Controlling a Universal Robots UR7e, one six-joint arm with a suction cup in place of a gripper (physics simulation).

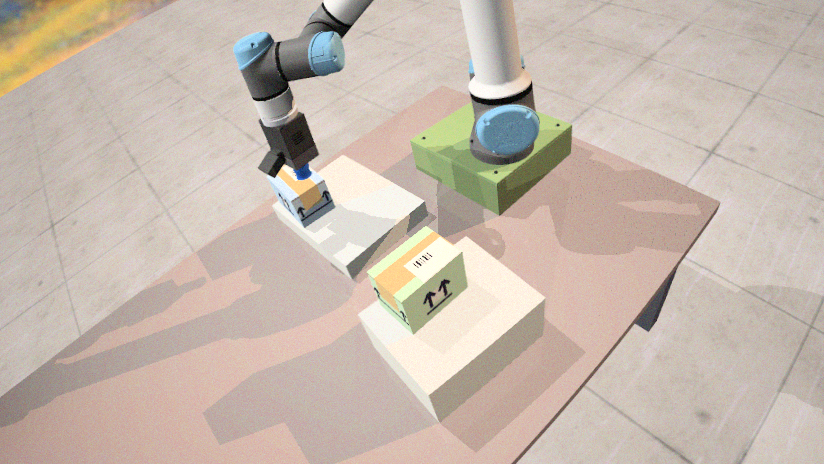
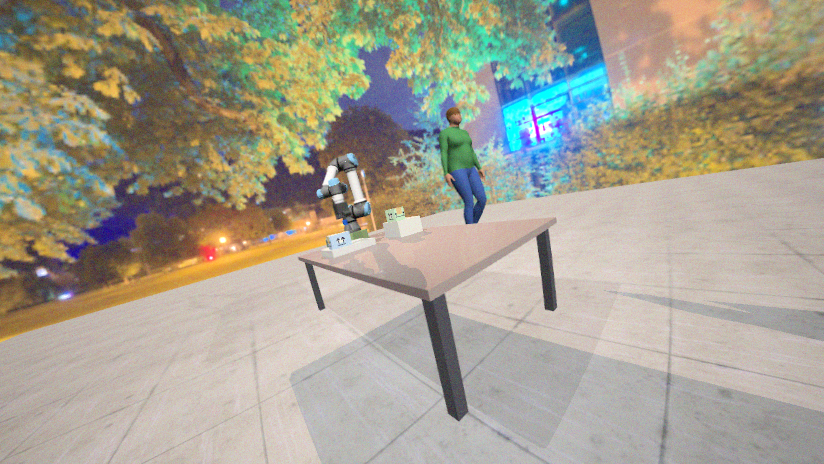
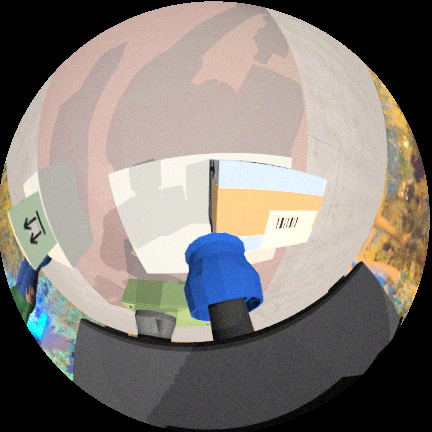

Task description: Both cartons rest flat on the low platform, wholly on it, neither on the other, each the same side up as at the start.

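Where they show: end effector, tool point: (image 1: 304, 175) (image 2: 345, 224) (image 3: 215, 256); arm's base, origin of the base link: (image 2: 353, 232) (image 3: 155, 316).
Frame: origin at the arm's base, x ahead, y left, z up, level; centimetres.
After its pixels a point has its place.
A small blue carton (image 1: 303, 197) {x 39.9, y -25.9, z 3.1 cm} (image 2: 338, 239) {x 41.7, y -34.4, z 0.8 cm} (image 3: 257, 205) {x 38.6, y -29.4, z 4.4 cm} with an orange band stands on the far-left end of the low white platform (image 1: 369, 199) {x 27.4, y -19.5, z -4.7 cm} (image 2: 356, 247) {x 43.7, y -24.3, z -7.5 cm} (image 3: 160, 201) {x 37.7, y -17.7, z -4.7 cm}, close to its edge. A larger green carton (image 1: 417, 278) {x 46.3, y 17.0, z 12.1 cm} (image 2: 394, 214) {x 49.5, y 9.4, z 7.7 cm} (image 3: 34, 227) stands on the tall white platform (image 1: 478, 340) {x 45.6, y 27.2, z 2.5 cm} (image 2: 404, 228) {x 54.6, y 11.5, z -3.7 cm}. My blue suction cup (image 1: 302, 171) (image 3: 215, 241) is at the rear upper edge of the blue carton, beside or just touching it. The suction is off and it carries nothing.
The arm's green base block (image 1: 489, 167) {x 8.5, y 2.4, z 0.4 cm} (image 3: 153, 296) {x 10.9, y -4.7, z -3.1 cm} sits at the back of the pink table (image 1: 604, 242) {x 6.6, y 30.6, z -9.5 cm} (image 2: 449, 253) {x 125.0, y -29.9, z -9.5 cm}. The table's left edge lies just beyond the low platform. A person in green (image 2: 461, 167) stands behind the table.
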